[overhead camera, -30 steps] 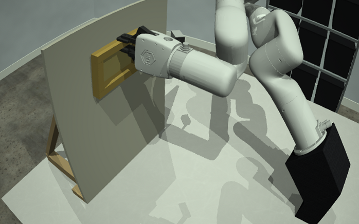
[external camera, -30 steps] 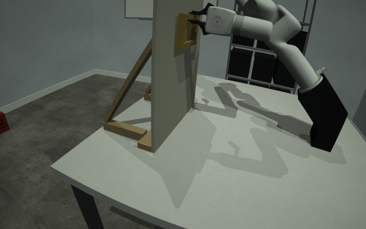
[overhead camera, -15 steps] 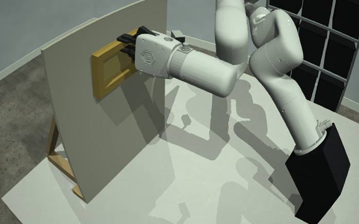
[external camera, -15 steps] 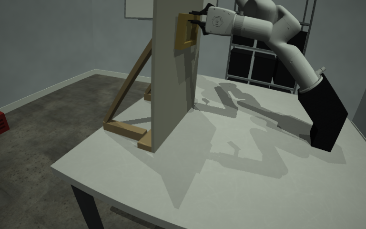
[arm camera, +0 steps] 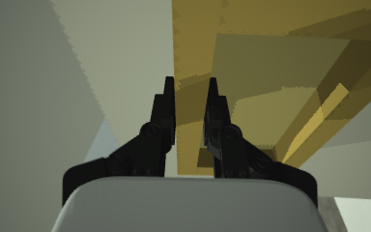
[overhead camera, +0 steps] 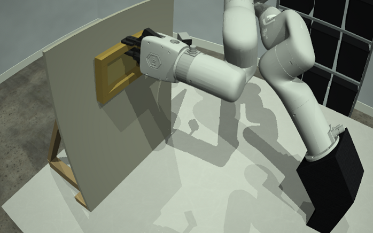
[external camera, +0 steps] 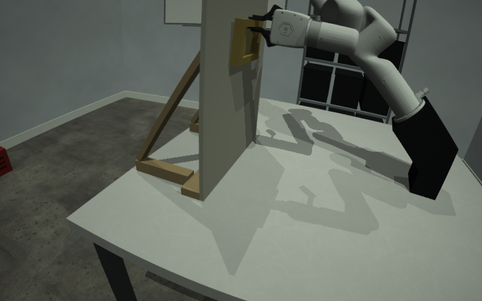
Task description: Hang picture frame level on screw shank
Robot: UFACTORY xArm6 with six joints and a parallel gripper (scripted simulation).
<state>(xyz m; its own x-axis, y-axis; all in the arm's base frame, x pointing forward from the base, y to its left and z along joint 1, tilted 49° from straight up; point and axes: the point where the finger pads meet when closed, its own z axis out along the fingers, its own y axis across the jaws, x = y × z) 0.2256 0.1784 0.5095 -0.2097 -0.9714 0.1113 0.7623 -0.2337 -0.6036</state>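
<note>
Now: the yellow-brown picture frame 50 mm below my hand, 30 mm ahead of it and 10 mm to the left of it. Also, from my hand: beige wall board 190 mm below, 40 mm ahead, 10 mm to the right.
</note>
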